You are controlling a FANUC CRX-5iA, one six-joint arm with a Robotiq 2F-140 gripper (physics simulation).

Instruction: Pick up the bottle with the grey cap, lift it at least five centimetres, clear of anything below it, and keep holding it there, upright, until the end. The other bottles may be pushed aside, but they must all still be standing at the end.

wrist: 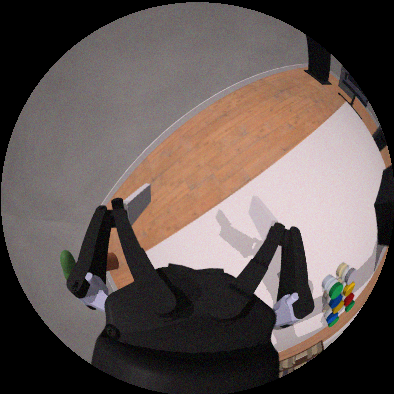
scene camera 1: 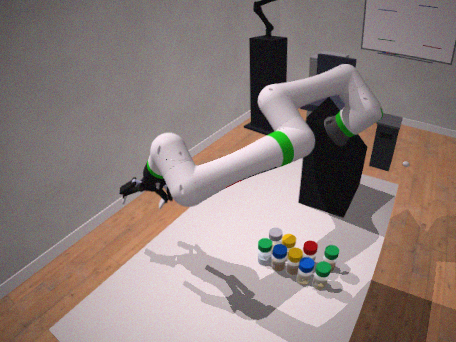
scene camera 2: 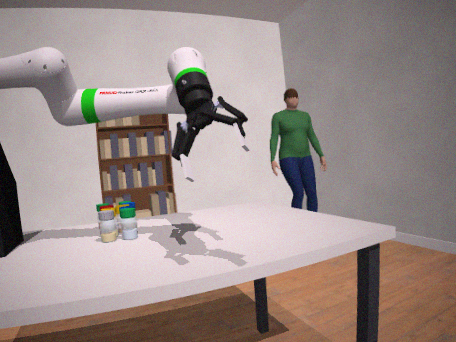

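Pixels of known places: gripper, fingertip midpoint: point(wrist: 200, 198) point(scene camera 1: 141, 203) point(scene camera 2: 216, 164); arm's base at its link origin: point(scene camera 1: 335, 132).
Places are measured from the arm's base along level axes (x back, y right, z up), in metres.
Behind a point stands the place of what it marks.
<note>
The grey-capped bottle point(scene camera 1: 275, 234) {z -0.254, x -0.487, y -0.016 m} point(scene camera 2: 108, 227) {z -0.306, x -0.482, y 0.019 m} point(wrist: 350, 274) {z -0.254, x -0.485, y 0.012 m} stands upright on the white table point(scene camera 1: 100, 310) {z -0.359, x -1.144, y 0.283 m} point(scene camera 2: 325, 235) {z -0.359, x -1.120, y 0.293 m} point(wrist: 320, 175) {z -0.359, x -0.463, y 0.352 m}, at a corner of a close group of bottles. A green-capped bottle point(scene camera 1: 265, 251) {z -0.273, x -0.569, y -0.029 m} point(scene camera 2: 128, 225) {z -0.306, x -0.549, y 0.016 m} point(wrist: 336, 290) {z -0.254, x -0.552, y -0.002 m} stands beside it, and a yellow-capped bottle point(scene camera 1: 289, 241) {z -0.254, x -0.486, y -0.081 m} is close on its other side. In scene camera 1 its lower part is hidden behind nearer bottles. My gripper point(scene camera 1: 142, 202) {z -0.122, x -0.792, y 0.402 m} point(scene camera 2: 217, 163) {z -0.122, x -0.792, y 0.402 m} point(wrist: 200, 198) {z -0.122, x -0.792, y 0.402 m} is wide open and empty, high up and well to the side of the group, tilted, not touching any bottle.
Other bottles stand close together: blue-capped point(scene camera 1: 279, 252) {z -0.254, x -0.556, y -0.083 m} point(scene camera 1: 306, 267) {z -0.254, x -0.558, y -0.202 m}, yellow-capped point(scene camera 1: 295, 256) {z -0.254, x -0.537, y -0.141 m}, red-capped point(scene camera 1: 310, 248) {z -0.254, x -0.469, y -0.165 m} and green-capped point(scene camera 1: 331, 253) {z -0.254, x -0.445, y -0.243 m} point(scene camera 1: 323, 270) {z -0.254, x -0.535, y -0.259 m}. The arm's black pedestal point(scene camera 1: 325, 175) {z -0.158, x -0.126, y -0.034 m} rises behind them. A bookshelf point(scene camera 2: 155, 120) and a person point(scene camera 2: 292, 132) are beyond the table.
</note>
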